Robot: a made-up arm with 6 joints.
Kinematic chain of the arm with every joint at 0, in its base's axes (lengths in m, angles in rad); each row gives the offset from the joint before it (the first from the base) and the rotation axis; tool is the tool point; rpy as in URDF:
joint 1: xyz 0 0 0.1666 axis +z
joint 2: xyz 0 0 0 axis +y
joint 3: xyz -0.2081 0 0.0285 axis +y
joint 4: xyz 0.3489 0 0.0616 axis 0.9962 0 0.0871
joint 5: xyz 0 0 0 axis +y
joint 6: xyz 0.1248 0 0.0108 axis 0.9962 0 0.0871
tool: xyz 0 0 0 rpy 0 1.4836 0
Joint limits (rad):
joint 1: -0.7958..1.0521
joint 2: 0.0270..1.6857
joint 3: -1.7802..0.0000
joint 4: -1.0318..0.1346
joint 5: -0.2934..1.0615
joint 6: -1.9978..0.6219
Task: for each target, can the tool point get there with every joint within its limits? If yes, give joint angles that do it. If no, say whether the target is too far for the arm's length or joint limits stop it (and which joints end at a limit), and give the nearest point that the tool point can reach.
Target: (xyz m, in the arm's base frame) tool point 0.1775 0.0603 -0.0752
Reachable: yes | joints 0.2853 1.5473 -0.1451 -0.5350 -0.1252 -1.4293
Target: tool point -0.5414 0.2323 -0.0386
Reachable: no: joint limits stop it (at a limit: joint 1, joint 2, joint 3, joint 5) | nearest point -0.0485 -0.0039 -0.0417 | short by 0.547 m
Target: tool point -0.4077 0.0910 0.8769
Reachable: no: too far | nearest point -0.3054 0.0682 0.6988 | short by 0.207 m
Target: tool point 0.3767 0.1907 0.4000
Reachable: yes | joints 0.4373 1.1666 -1.0386 -0.5993 -0.1885 -0.5331
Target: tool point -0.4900 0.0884 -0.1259
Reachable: no: joint limits stop it (at a limit: joint 1, joint 2, joint 3, joint 5) | nearest point -0.0558 -0.0241 -0.0420 | short by 0.456 m
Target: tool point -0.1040 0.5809 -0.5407
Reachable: no: too far | nearest point 0.0939 0.2270 -0.0651 | short by 0.625 m
